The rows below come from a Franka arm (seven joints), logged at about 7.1 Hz.
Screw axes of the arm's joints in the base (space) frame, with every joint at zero. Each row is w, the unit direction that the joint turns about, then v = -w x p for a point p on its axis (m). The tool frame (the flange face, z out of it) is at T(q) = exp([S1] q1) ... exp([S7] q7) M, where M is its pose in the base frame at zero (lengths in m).
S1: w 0 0 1 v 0 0 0
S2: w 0 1 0 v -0.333 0 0
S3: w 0 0 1 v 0 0 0
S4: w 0 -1 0 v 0.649 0 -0.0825
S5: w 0 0 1 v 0 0 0
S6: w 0 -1 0 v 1.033 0 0
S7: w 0 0 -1 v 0 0.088 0
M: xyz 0.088 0 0.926 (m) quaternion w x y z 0 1 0 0
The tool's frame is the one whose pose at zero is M.
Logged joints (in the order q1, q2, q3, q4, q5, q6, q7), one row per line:
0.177, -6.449, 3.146, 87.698, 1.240, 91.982, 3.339
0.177, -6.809, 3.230, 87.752, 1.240, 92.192, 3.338
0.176, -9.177, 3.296, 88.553, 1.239, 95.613, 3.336
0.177, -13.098, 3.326, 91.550, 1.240, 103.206, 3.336
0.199, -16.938, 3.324, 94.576, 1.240, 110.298, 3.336
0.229, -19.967, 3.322, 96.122, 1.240, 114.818, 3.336
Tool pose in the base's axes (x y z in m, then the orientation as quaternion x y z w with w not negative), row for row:
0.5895, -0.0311, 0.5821, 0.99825, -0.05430, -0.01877, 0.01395
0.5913, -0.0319, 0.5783, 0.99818, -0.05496, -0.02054, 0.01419
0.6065, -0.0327, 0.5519, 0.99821, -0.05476, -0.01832, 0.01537
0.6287, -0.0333, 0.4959, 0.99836, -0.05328, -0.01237, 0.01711
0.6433, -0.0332, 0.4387, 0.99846, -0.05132, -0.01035, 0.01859
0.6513, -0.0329, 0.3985, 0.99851, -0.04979, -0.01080, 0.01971
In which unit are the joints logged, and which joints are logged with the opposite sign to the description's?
The joints are logged in degrees. Opposite sign: q2, q3, q4, q5.
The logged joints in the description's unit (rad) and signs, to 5 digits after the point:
0.00309, 0.11256, -0.05491, -1.53062, -0.02164, 1.60539, 0.05828
0.00309, 0.11884, -0.05637, -1.53156, -0.02164, 1.60905, 0.05826
0.00307, 0.16017, -0.05753, -1.54554, -0.02162, 1.66876, 0.05822
0.00309, 0.22860, -0.05805, -1.59785, -0.02164, 1.80128, 0.05822
0.00347, 0.29562, -0.05801, -1.65066, -0.02164, 1.92506, 0.05822
0.00400, 0.34849, -0.05798, -1.67765, -0.02164, 2.00395, 0.05822

